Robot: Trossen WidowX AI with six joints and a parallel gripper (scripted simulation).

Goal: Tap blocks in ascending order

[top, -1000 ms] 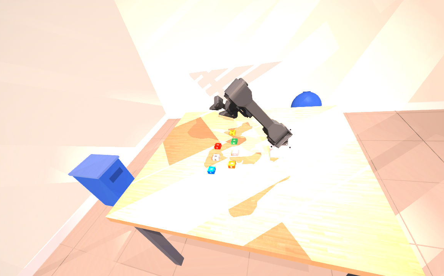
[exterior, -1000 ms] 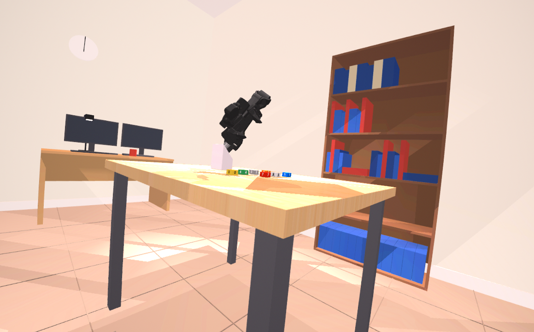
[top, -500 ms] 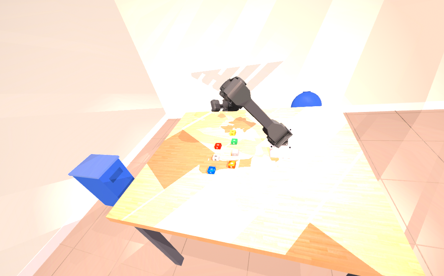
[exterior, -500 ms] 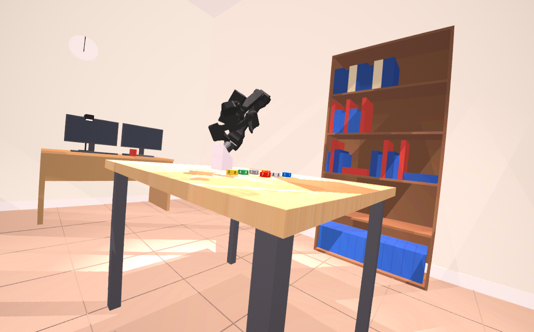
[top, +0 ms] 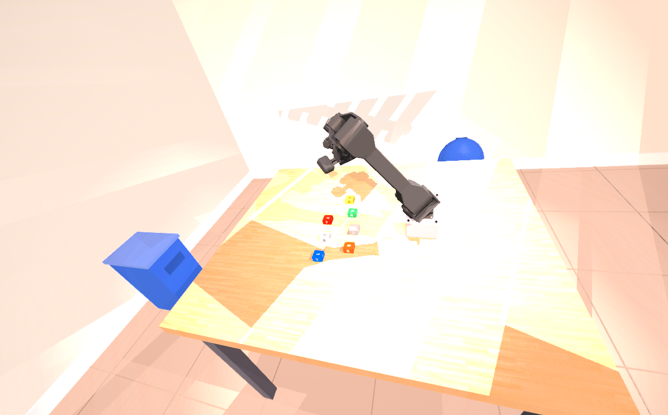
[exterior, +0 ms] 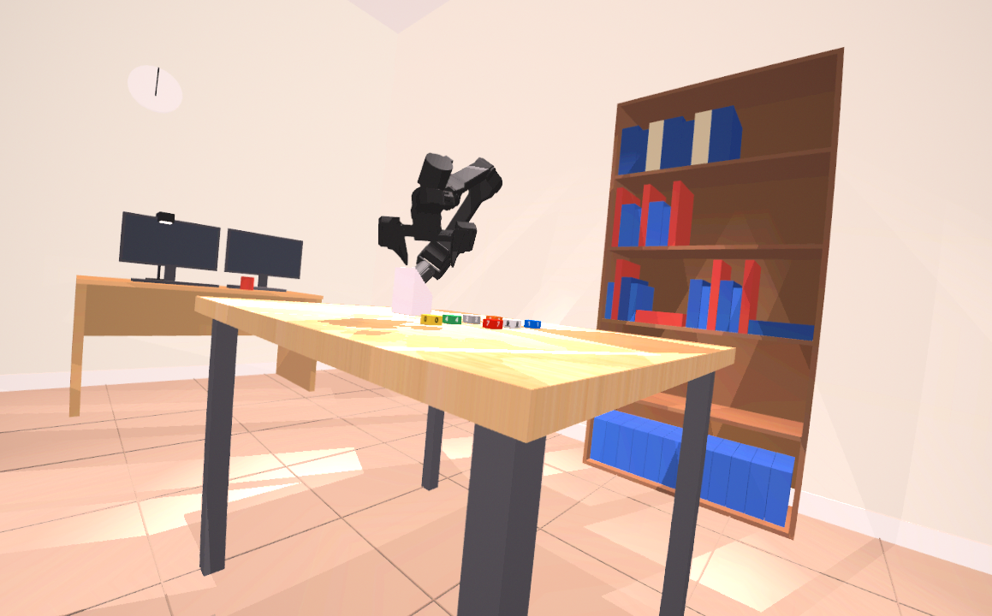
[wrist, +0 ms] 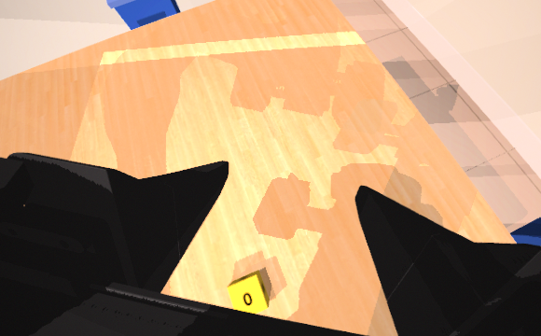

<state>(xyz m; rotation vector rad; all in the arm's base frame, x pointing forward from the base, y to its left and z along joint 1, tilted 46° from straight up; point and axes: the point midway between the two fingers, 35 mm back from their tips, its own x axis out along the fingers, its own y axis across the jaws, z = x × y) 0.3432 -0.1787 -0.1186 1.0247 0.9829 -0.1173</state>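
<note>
Now: gripper tip 110 mm above the yellow block, 80 mm past it and 70 mm to the right of it. The rest, counted from my gripper tip: red block 200 mm to the left, 110 mm below, 20 mm behind; then green block 160 mm to the left, 110 mm below, 110 mm behind; then white block 290 mm to the left, 110 mm below, 40 mm behind.
</note>
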